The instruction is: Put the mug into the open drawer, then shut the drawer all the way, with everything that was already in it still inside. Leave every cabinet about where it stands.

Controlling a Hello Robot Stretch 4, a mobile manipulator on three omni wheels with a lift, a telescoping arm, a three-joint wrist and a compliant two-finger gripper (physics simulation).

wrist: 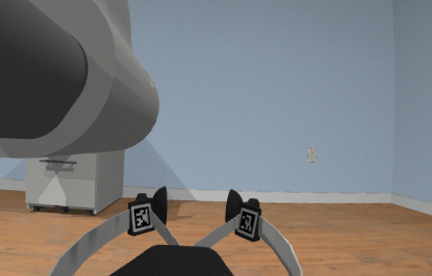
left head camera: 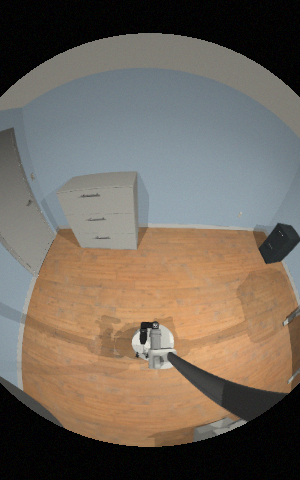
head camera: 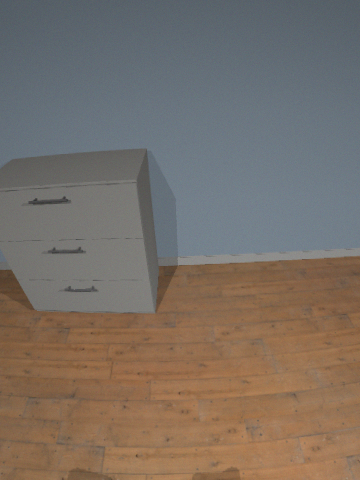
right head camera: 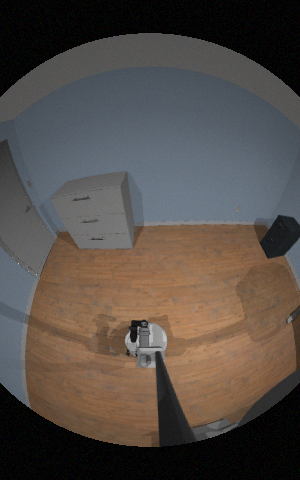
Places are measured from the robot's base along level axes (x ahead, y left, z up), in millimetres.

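Pixels of known places: hand, tool point: (wrist: 197, 208) (left head camera: 141, 356) (right head camera: 132, 354).
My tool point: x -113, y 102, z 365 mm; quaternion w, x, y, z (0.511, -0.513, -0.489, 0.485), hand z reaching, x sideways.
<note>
Behind a point stands the place of what it marks.
My gripper (wrist: 196, 206) {x -113, y 102, z 365 mm} (left head camera: 142, 355) {x -113, y 102, z 365 mm} is open and empty in the wrist view, its two dark fingertips standing apart above the wood floor in the background. A pale grey cabinet (head camera: 75, 220) {x 1251, y 565, z 786 mm} (left head camera: 102, 207) {x 1251, y 562, z 742 mm} (right head camera: 95, 207) {x 1251, y 538, z 765 mm} with three drawers stands against the blue wall at the left. Its drawers look shut, each with a dark bar handle. The lower part of a pale cabinet (wrist: 109, 182) {x -1616, y -474, z 141 mm} shows at the left of the wrist view, well beyond the fingers. The mug and an open drawer cannot be made out in these views.
A small dark cabinet (left head camera: 280, 243) {x 956, y -2211, z 508 mm} (right head camera: 281, 237) {x 951, y -2210, z 491 mm} stands by the right wall. A grey door (left head camera: 20, 210) {x 1156, y 1843, z 893 mm} (right head camera: 17, 215) {x 1135, y 1842, z 938 mm} is at the left. Partly cut-off grey objects show at the right edge and bottom of both side head views. A wall outlet (wrist: 312, 155) {x -2006, y 1028, z 366 mm} is on the blue wall.
</note>
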